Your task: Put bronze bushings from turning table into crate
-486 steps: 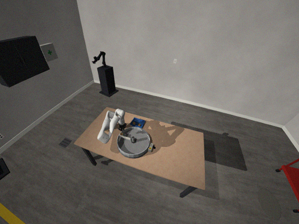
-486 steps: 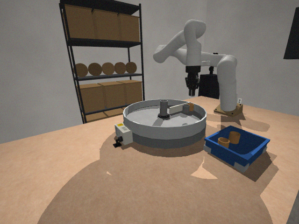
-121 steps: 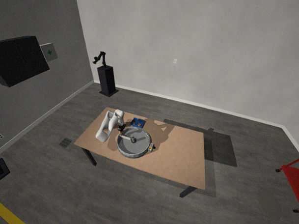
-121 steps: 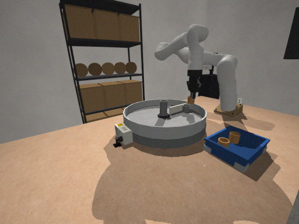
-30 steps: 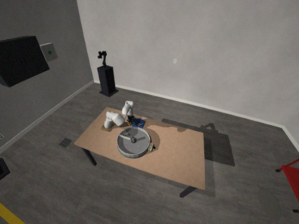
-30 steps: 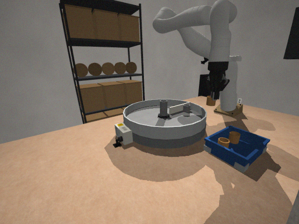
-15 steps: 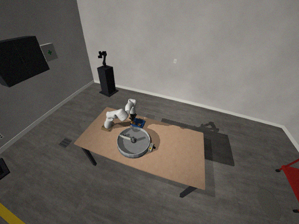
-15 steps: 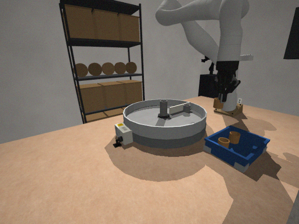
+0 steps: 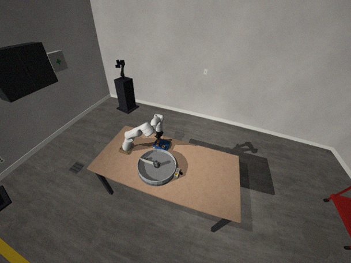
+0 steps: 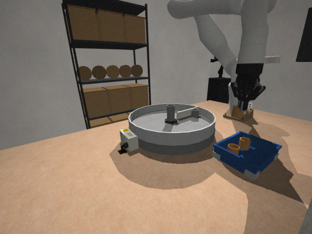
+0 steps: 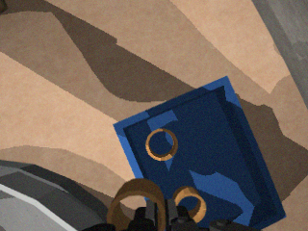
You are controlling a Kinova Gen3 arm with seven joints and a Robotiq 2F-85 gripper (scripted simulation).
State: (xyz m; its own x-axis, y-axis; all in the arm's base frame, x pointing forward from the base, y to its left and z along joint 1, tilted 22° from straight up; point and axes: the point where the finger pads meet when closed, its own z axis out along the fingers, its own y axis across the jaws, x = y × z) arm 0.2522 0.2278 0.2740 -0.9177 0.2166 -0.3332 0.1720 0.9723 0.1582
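Right now my hand is 16 cm above the blue crate and 5 cm to the right of it. The rest, counted from my hand: grey turning table 26 cm to the right, 15 cm ahead, 13 cm below.
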